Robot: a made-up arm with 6 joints.
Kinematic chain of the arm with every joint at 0, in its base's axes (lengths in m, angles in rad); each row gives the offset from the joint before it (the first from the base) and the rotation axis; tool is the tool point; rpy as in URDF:
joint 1: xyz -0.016 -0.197 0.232 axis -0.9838 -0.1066 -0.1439
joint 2: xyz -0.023 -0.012 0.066 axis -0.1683 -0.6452 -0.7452
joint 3: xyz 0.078 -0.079 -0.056 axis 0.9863 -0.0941 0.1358
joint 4: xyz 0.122 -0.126 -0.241 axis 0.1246 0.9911 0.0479
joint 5: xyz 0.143 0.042 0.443 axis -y
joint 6: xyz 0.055 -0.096 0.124 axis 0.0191 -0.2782 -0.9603
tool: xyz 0.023 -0.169 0.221 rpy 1.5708 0 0
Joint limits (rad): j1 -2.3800..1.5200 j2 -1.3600..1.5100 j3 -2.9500..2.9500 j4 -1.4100..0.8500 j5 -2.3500..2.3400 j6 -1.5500..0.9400
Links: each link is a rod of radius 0.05 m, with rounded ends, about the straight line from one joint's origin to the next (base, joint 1, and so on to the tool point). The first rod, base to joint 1, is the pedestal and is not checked.
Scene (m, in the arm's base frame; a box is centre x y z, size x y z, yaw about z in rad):
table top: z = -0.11
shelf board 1: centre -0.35 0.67 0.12 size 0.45 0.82 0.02 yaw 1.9
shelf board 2: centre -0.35 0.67 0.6 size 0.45 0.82 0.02 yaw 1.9
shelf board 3: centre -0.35 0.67 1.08 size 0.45 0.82 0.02 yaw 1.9
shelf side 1: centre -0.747 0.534 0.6 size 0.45 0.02 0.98 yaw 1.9
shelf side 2: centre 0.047 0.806 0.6 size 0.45 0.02 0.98 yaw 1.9
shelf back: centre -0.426 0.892 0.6 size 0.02 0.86 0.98 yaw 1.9
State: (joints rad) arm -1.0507 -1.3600 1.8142 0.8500 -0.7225 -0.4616
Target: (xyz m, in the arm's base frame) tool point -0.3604 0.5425 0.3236
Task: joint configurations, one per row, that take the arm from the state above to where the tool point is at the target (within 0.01 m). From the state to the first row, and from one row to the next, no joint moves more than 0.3 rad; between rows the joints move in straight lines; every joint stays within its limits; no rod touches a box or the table.
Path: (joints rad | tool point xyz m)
1: -1.0955 -1.3287 1.8578 0.7089 -1.0022 -0.6054 | -0.1135 0.4847 0.8435
2: -1.1403 -1.2973 1.9015 0.5678 -1.2818 -0.7491 | -0.0833 0.3780 0.8307
3: -1.0027 -1.2803 1.7893 0.6086 -1.5262 -0.8371 | -0.1444 0.3673 0.7405
4: -0.8651 -1.2634 1.6770 0.6494 -1.7706 -0.9251 | -0.2055 0.3473 0.6196
5: -0.7274 -1.2464 1.5648 0.6902 -2.0150 -1.0131 | -0.2485 0.3094 0.4754
6: -0.5898 -1.2294 1.4526 0.7310 -2.2594 -1.1011 | -0.2595 0.2473 0.3236
7: -0.5817 -1.2729 1.4141 0.7609 -2.0230 -0.9663 | -0.3045 0.3453 0.3422
8: -0.5737 -1.3165 1.3757 0.7908 -1.7867 -0.8314 | -0.3385 0.4457 0.3425
9: -0.5656 -1.3600 1.3372 0.8207 -1.5503 -0.6966 | -0.3604 0.5425 0.3236

